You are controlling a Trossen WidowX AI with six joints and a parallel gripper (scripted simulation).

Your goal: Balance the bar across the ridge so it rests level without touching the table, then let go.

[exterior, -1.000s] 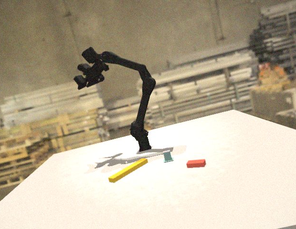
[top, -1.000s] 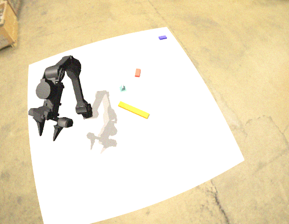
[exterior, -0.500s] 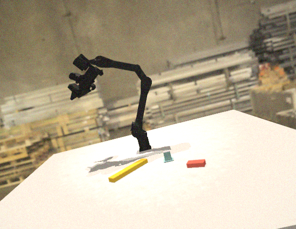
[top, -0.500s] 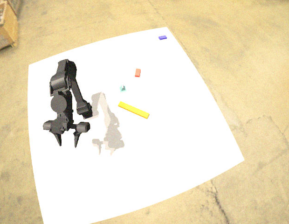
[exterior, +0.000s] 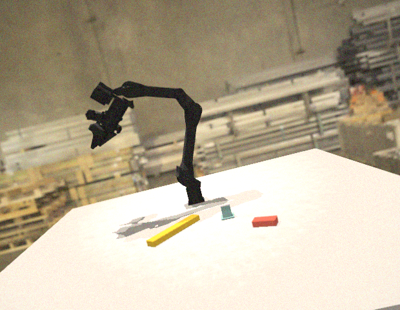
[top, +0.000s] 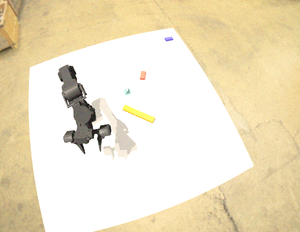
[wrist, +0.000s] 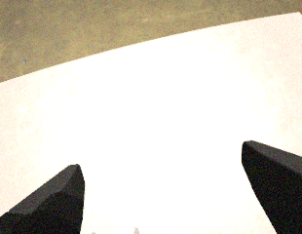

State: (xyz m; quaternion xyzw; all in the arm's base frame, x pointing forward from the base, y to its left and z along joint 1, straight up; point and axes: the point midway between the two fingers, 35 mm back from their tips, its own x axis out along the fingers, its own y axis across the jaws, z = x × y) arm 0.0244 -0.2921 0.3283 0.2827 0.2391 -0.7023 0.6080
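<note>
My gripper tip is 270 mm short of the yellow bar, 240 mm to the right of it and 300 mm above it. Round my gripper tip: red block 390 mm ahead, 510 mm to the left, 300 mm below.
</note>
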